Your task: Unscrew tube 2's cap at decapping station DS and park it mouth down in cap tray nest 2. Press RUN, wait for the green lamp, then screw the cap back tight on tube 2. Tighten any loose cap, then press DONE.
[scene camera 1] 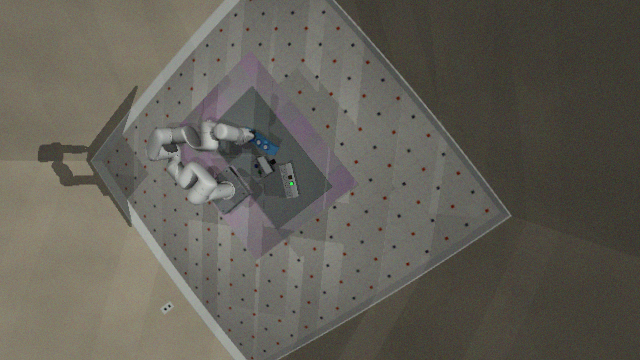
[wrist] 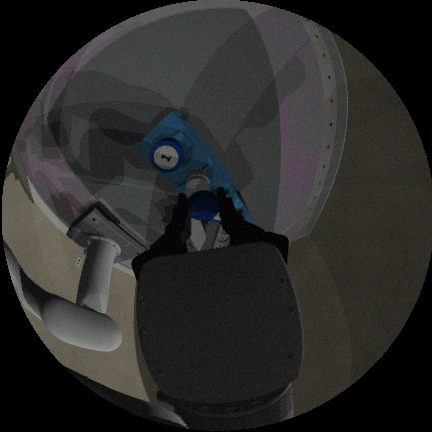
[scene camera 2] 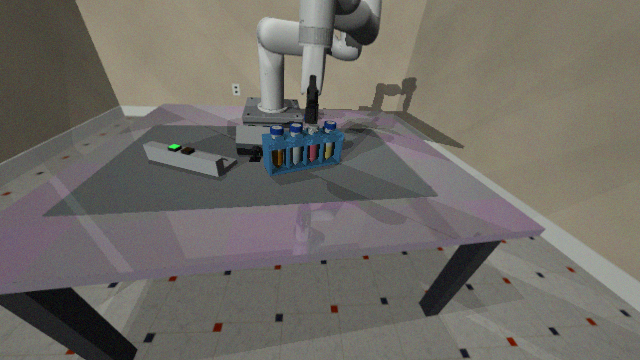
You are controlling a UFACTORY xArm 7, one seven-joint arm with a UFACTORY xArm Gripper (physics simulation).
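Places are measured from the arm's base along level axes (x right, y ahead, z up), in centimetres.
Pixels of known places: gripper, fingertip midpoint: point(scene camera 1: 252, 138) point(wrist: 202, 199) point(scene camera 2: 311, 120); arm's base at its link origin: point(scene camera 1: 226, 190) point(wrist: 103, 244) point(scene camera 2: 272, 108).
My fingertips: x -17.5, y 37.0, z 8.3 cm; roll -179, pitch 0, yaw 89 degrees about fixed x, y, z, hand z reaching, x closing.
For each thing: its middle in the pictures, then the offset to it from my fingertips. "pt": a spot on its surface instead.
- tube 2's blue cap at the middle of its body: point(wrist: 202, 205) dy +0.0, dx +0.3, dz +0.8 cm
- Tube 2 at the middle of its body: point(wrist: 196, 168) point(scene camera 2: 312, 144) dy -0.4, dx -0.7, dz -6.9 cm
- blue rack at the middle of its body: point(wrist: 205, 176) point(scene camera 2: 304, 148) point(scene camera 1: 260, 141) dy +0.8, dx +1.6, dz -7.9 cm
- Tube 1's cap at the middle of its body: point(wrist: 166, 154) point(scene camera 2: 330, 125) dy -2.8, dx -5.3, dz -1.7 cm
- long grey cap tray at the middle of its body: point(scene camera 2: 191, 152) point(wrist: 225, 246) point(scene camera 1: 287, 181) dy +3.9, dx +32.0, dz -10.4 cm
- lit green lamp at the middle of its body: point(scene camera 2: 174, 146) point(scene camera 1: 291, 183) dy +6.1, dx +34.7, dz -7.8 cm
- grey control box at the middle of its body: point(wrist: 185, 229) point(scene camera 2: 258, 137) point(scene camera 1: 262, 167) dy -6.5, dx +16.3, dz -8.9 cm
- small black fixture at a spot on its surface: point(scene camera 2: 255, 152) point(scene camera 1: 271, 161) pt dy +0.4, dx +15.6, dz -10.6 cm
My gripper point(scene camera 2: 311, 121) point(wrist: 202, 199) is shut on tube 2's blue cap point(wrist: 203, 206), next to tube 2's open mouth in the wrist view; the exact height gap cannot be told. Tube 2 point(scene camera 2: 313, 151) point(wrist: 198, 181), with pink liquid, stands upright and uncapped in the blue rack point(scene camera 1: 272, 148) point(scene camera 2: 338, 145) point(wrist: 202, 147). Tube 1's cap point(scene camera 2: 330, 125) point(wrist: 166, 156) is on its tube. Two more blue caps sit on tubes 3 and 4 in the scene camera 2 view. The long grey cap tray point(scene camera 1: 287, 168) point(scene camera 2: 185, 164) has a lit green lamp point(scene camera 1: 291, 183) point(scene camera 2: 174, 147).
A grey control box point(scene camera 1: 265, 165) point(scene camera 2: 251, 139) stands between the tray and the rack, with a small black fixture point(scene camera 1: 272, 161) point(scene camera 2: 255, 152) beside it. The arm's base plate point(scene camera 1: 230, 197) point(scene camera 2: 250, 119) point(wrist: 95, 220) is behind them. Tube 1 stands close beside the gripper's fingers.
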